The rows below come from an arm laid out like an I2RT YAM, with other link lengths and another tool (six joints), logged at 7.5 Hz.
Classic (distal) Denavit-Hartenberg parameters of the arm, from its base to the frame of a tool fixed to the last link. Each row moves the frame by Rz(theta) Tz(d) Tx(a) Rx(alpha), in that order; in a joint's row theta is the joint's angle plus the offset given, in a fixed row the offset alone. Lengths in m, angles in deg.
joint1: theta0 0  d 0.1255  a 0.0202  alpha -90
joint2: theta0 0  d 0  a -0.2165  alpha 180
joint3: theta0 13.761  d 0  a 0.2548  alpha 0
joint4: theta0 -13.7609  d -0.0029  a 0.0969  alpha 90
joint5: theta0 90  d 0.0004  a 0  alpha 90
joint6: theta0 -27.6  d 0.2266  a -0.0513  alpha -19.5
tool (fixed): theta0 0  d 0.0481  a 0  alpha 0
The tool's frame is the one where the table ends.
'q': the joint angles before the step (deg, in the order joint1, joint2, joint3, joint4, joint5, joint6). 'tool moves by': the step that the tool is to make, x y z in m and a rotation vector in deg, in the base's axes. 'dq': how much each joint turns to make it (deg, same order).
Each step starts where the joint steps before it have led.
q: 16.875 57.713 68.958 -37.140 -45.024 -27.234
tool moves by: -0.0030 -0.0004 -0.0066 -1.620 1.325 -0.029
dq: 0.817 1.260 1.953 -3.068 1.278 -0.898
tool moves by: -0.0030 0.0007 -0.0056 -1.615 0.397 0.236
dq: 1.126 0.845 1.386 -2.170 1.463 -1.093
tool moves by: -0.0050 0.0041 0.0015 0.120 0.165 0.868
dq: 0.766 0.129 0.384 -0.286 -0.172 0.128
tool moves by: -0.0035 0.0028 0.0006 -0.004 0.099 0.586
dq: 0.596 0.090 0.255 -0.231 -0.006 0.042
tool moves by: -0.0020 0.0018 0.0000 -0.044 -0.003 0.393
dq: 0.393 0.070 0.098 -0.074 0.021 -0.050
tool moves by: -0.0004 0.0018 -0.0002 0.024 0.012 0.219
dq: 0.314 0.187 0.005 0.244 0.069 0.095
